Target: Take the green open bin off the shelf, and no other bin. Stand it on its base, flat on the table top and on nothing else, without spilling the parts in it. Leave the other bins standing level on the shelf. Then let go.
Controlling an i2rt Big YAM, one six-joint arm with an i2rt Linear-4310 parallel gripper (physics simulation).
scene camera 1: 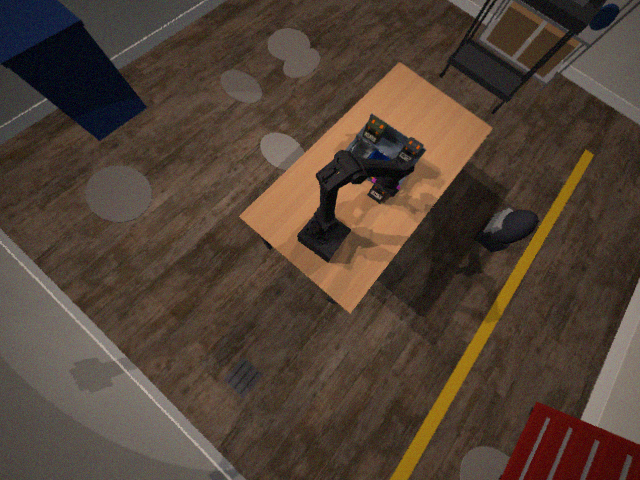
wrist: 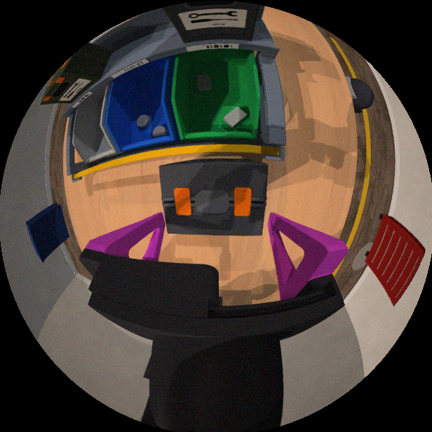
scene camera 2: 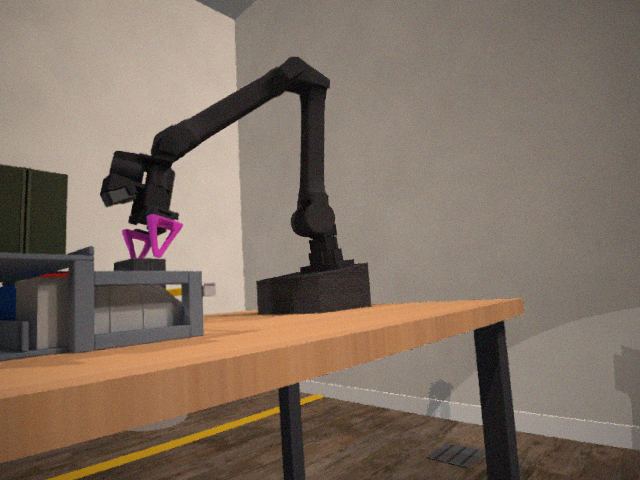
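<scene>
A green open bin can be seen in the wrist view (234, 82).
</scene>
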